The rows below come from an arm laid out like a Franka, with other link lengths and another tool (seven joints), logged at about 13 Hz.
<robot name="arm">
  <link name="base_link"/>
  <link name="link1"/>
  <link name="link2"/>
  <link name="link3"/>
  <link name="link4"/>
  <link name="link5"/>
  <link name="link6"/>
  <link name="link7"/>
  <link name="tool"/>
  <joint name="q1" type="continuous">
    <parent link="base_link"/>
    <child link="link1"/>
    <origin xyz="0 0 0.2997" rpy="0 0 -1.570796"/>
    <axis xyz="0 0 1"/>
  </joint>
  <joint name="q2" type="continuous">
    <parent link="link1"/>
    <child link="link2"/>
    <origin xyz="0 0 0" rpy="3.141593 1.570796 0"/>
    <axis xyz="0 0 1"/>
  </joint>
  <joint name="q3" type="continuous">
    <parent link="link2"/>
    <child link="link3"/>
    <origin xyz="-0.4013 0 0" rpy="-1.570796 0 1.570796"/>
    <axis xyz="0 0 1"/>
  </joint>
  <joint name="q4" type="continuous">
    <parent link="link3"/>
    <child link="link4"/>
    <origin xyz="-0.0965 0 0" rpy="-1.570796 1.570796 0"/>
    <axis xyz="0 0 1"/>
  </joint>
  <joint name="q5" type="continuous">
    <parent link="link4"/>
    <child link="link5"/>
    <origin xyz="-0.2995 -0.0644 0" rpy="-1.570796 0 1.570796"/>
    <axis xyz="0 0 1"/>
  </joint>
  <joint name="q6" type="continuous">
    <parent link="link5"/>
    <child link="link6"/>
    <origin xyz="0 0 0" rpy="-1.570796 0 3.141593"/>
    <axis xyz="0 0 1"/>
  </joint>
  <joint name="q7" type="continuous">
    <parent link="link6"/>
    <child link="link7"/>
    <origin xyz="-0.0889 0 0" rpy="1.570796 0 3.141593"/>
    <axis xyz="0 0 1"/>
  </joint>
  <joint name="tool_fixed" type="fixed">
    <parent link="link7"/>
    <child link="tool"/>
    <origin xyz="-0.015 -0.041 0.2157" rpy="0 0.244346 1.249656"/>
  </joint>
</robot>
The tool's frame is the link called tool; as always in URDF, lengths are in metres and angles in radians. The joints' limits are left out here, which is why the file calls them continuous.
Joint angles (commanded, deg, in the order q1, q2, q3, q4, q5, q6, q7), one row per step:
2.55 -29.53 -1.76 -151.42 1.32 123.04 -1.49
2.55 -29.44 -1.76 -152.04 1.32 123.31 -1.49
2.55 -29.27 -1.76 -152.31 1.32 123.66 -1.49
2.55 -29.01 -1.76 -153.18 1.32 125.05 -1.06
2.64 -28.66 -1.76 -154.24 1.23 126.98 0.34
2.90 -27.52 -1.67 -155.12 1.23 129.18 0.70
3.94 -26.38 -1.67 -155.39 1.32 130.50 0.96
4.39 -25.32 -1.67 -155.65 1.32 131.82 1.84
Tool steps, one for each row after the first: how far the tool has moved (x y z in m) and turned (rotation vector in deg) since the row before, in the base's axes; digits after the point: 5 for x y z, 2 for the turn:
-0.00232 0.00000 -0.00398 -0.01 0.44 0.00
0.00002 0.00000 -0.00199 -0.01 0.09 -0.01
0.00089 0.00009 -0.00478 -0.01 -0.24 -0.46
0.00237 0.00053 -0.00563 -0.07 -0.48 -1.31
0.00415 0.00165 -0.00758 -0.09 -0.17 -0.08
0.00364 0.00501 -0.00496 0.03 0.10 0.69
0.00441 0.00241 -0.00464 -0.03 0.03 -0.47

